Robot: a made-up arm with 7 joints.
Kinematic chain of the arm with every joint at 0, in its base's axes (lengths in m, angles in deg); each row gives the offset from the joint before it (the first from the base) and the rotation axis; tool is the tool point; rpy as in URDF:
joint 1: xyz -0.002 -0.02 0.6 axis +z
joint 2: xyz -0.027 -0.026 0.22 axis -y
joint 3: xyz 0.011 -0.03 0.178 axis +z
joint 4: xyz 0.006 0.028 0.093 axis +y
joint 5: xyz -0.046 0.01 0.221 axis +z
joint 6: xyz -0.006 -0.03 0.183 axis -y
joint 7: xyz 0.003 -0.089 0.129 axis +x
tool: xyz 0.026 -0.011 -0.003 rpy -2 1.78 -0.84
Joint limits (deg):
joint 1: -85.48..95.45
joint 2: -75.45..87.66
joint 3: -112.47..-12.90
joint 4: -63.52..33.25
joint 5: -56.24..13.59
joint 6: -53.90..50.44
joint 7: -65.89..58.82
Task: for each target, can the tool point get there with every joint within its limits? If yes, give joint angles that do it. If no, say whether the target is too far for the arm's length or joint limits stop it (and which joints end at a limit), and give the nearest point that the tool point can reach.
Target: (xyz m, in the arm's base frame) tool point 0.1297 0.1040 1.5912
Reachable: yes | joints 12.40 -28.21 -42.27 -12.00 -45.24 20.85 -38.32
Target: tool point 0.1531 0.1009 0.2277
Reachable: no: joint limits stop it (at a limit: joint 1, joint 2, joint 4, joint 5, joint 6) | nearest point 0.0988 0.3529 0.3326 | short by 0.278 m
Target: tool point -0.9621 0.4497 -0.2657
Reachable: no: too far | nearest point -0.5597 0.2528 0.3891 | short by 0.793 m
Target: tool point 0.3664 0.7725 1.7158
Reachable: no: too far | nearest point 0.2398 0.5002 1.4179 | short by 0.423 m
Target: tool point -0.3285 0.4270 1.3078
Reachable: yes | joints -16.55 40.49 -102.54 -42.26 -4.74 1.94 -7.77
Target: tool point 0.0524 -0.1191 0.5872
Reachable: no: joint limits stop it (at a limit: joint 1, joint 2, joint 4, joint 5, joint 6) | nearest point 0.0747 -0.4513 0.3948 | short by 0.384 m
